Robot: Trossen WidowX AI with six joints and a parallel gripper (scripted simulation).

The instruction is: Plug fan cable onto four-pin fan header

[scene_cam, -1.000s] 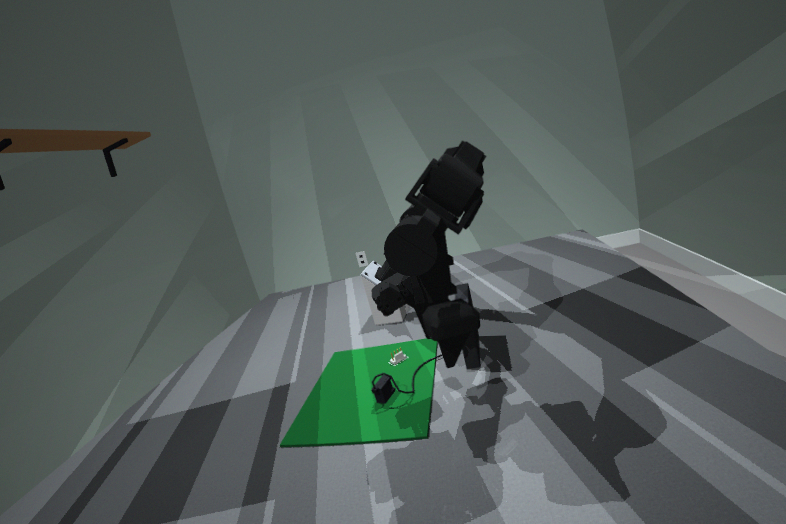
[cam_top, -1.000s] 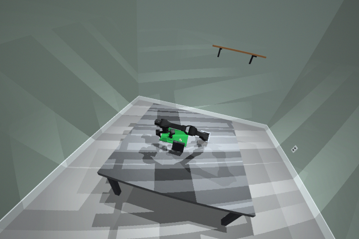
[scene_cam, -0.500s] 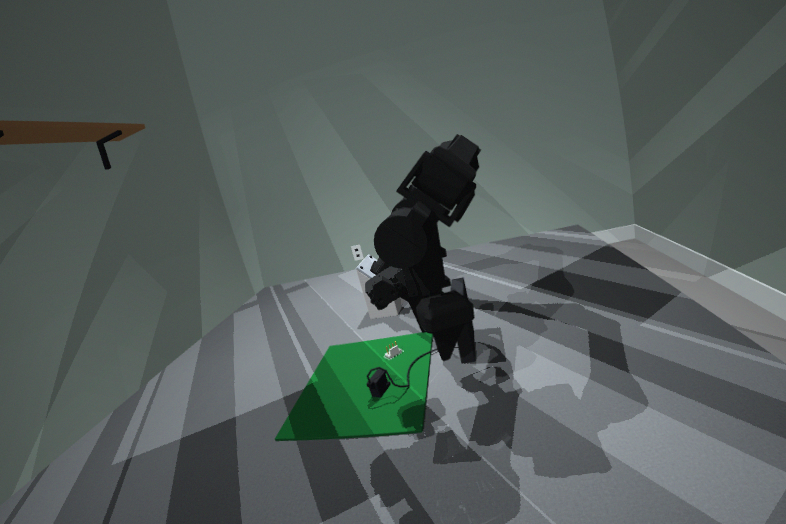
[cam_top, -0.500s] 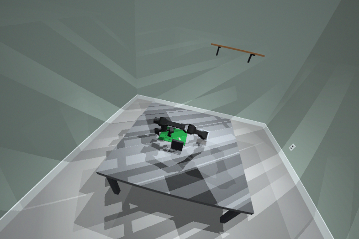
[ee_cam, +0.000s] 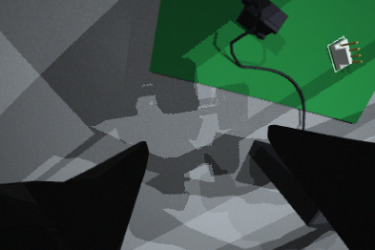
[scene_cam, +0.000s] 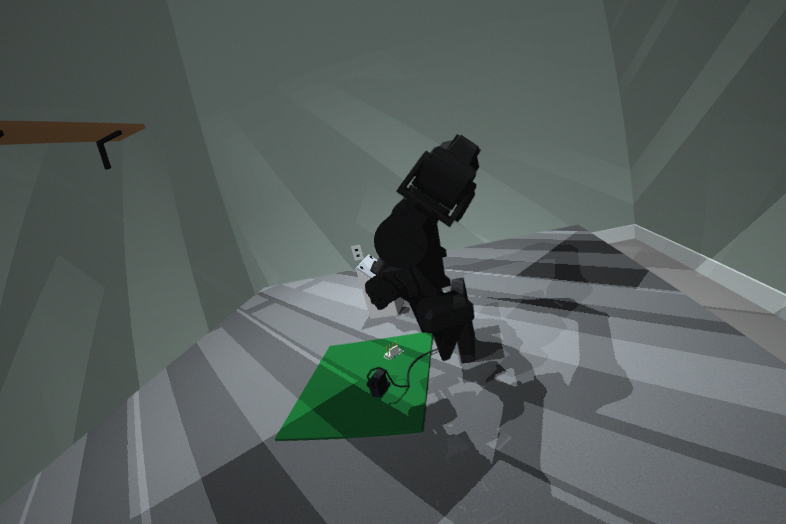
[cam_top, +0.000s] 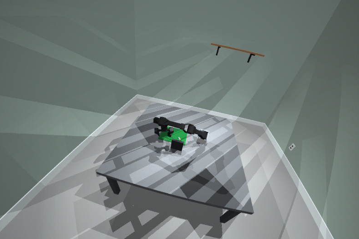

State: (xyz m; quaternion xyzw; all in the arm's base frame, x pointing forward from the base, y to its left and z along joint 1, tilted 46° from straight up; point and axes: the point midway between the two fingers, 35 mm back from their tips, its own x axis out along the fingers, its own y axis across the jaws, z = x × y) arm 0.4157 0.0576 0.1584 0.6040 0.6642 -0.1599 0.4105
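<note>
Right now my gripper tip is 120 mm to the left of the black plug, 80 mm above it and 40 mm past it. Round my gripper tip: black fan (160 mm behind, 40 mm below, 30 mm to the left); green board (160 mm to the right, 110 mm below, 80 mm behind).
</note>
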